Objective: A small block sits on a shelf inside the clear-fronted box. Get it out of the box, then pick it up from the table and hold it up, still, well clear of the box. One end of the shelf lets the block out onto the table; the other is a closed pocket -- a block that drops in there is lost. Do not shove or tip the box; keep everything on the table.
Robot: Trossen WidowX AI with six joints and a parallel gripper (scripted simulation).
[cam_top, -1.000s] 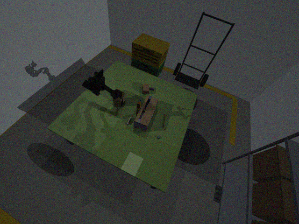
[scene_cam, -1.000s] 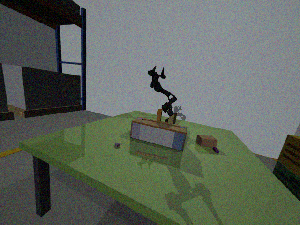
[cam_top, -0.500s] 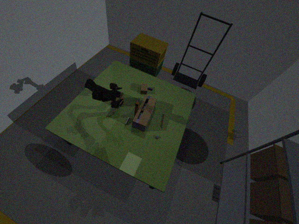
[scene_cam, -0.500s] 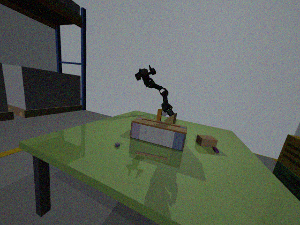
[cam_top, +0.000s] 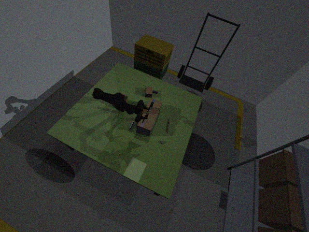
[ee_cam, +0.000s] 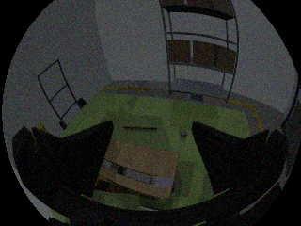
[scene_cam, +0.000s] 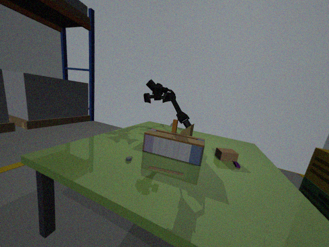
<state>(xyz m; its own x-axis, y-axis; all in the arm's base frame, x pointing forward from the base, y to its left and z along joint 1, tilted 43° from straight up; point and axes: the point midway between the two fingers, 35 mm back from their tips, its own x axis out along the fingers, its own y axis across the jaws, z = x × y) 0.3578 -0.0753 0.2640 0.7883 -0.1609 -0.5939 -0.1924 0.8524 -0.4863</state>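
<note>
Now: gripper tip 3 cm past the brownish block, 15 cm to the right of it and 24 cm above it. Also, from my gripper tip: grey piece: 21 cm ahead, 6 cm to the right, 32 cm below; orange bar: 9 cm behind, 13 cm to the left, 22 cm below; thin rod: 23 cm ahead, 16 cm to the left, 33 cm below.
</note>
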